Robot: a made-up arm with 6 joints. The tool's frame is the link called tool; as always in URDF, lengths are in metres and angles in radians. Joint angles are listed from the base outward. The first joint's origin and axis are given. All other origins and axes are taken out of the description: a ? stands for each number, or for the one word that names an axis. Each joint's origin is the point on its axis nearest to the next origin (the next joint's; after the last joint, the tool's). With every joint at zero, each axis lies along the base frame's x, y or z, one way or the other. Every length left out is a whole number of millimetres.
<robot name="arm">
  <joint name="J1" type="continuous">
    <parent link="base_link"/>
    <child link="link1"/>
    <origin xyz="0 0 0.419" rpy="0 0 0"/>
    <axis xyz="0 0 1"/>
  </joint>
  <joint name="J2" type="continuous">
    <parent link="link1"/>
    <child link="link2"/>
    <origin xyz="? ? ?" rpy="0 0 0"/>
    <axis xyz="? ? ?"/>
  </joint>
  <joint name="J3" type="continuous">
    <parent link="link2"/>
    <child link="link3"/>
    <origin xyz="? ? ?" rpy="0 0 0"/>
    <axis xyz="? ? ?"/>
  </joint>
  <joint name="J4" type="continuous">
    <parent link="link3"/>
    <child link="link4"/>
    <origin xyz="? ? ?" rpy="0 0 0"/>
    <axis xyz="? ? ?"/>
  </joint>
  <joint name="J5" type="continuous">
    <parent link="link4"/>
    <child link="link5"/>
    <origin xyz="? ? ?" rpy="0 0 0"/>
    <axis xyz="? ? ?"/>
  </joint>
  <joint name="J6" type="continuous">
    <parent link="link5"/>
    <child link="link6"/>
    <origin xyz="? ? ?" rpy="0 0 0"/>
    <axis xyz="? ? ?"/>
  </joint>
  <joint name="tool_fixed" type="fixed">
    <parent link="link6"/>
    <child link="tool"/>
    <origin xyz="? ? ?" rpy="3.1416 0 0"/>
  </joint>
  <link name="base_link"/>
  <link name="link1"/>
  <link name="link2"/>
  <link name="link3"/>
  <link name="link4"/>
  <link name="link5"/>
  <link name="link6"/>
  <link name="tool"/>
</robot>
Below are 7 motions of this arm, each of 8 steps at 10 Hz.
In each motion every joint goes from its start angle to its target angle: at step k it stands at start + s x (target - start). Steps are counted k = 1, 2, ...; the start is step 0. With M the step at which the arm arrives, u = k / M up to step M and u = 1 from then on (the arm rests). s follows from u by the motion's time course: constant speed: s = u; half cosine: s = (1 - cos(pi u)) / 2; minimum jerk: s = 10 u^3 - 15 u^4 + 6 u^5.
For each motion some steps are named. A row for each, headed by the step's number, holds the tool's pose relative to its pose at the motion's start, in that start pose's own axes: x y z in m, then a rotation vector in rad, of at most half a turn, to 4 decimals.
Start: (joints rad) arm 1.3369 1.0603 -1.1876 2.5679 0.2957 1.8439
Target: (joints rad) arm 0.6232 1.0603 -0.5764 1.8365 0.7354 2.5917
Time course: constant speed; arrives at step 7
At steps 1, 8:
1: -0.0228 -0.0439 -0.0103 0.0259 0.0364 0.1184
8: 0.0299 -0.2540 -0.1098 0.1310 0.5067 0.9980

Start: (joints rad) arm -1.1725 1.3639 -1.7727 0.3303 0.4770 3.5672
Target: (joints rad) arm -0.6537 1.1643 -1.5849 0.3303 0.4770 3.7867
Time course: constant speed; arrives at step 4
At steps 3, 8:
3: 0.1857 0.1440 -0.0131 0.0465 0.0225 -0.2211
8: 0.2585 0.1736 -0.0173 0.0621 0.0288 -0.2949

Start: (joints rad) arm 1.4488 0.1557 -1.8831 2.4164 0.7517 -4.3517
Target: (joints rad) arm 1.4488 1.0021 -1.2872 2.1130 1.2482 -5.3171
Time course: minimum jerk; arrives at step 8
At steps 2, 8:
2: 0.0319 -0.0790 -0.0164 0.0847 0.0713 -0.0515
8: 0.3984 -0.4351 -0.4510 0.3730 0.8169 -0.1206

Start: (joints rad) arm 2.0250 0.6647 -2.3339 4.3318 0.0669 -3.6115
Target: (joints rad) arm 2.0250 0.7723 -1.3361 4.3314 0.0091 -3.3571
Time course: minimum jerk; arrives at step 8
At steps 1, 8:
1: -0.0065 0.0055 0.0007 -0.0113 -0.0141 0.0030
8: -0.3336 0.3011 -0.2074 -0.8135 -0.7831 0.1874

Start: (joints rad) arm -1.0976 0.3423 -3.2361 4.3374 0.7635 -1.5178
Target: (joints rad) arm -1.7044 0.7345 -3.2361 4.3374 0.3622 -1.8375
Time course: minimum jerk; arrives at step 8
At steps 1, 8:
1: 0.0052 0.0003 -0.0006 -0.0066 -0.0013 -0.0166
8: 0.3113 -0.1667 0.0179 -0.2938 0.0573 -1.0257

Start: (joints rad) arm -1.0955 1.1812 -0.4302 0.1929 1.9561 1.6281
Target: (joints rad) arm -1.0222 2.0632 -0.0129 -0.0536 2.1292 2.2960
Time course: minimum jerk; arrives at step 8
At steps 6, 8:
6: 0.0651 0.0270 0.1723 -1.2188 0.5836 0.7521
8: 0.0693 0.0453 0.1799 -1.3474 0.6959 0.7957

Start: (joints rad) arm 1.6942 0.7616 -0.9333 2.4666 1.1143 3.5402
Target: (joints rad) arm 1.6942 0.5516 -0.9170 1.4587 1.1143 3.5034
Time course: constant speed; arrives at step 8
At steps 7, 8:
7: 0.0549 -0.0443 -0.0180 0.6980 -0.1978 -0.5598
8: 0.0611 -0.0480 -0.0236 0.7911 -0.2329 -0.6452

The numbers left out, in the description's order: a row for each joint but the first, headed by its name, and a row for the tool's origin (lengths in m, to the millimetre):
J2: xyz 0 0 0, axis 0 1 0
J3: xyz 0.058 0 0.309, axis 0 1 0
J4: xyz 0.075 0 -0.332, axis 0 0 -1
J5: xyz 0 0 0, axis 0 1 0
J6: xyz 0.09 0 -0.115, axis 0 0 -1
tool: xyz 0 0 0

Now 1 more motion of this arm.
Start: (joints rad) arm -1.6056 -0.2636 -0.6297 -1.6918 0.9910 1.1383
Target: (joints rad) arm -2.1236 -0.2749 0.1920 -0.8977 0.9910 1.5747
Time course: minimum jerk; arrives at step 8
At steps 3, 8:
3: -0.1242 -0.0350 0.0228 0.0502 -0.3991 0.1052
8: -0.4087 -0.0856 -0.1044 -0.1715 -1.5020 0.4018

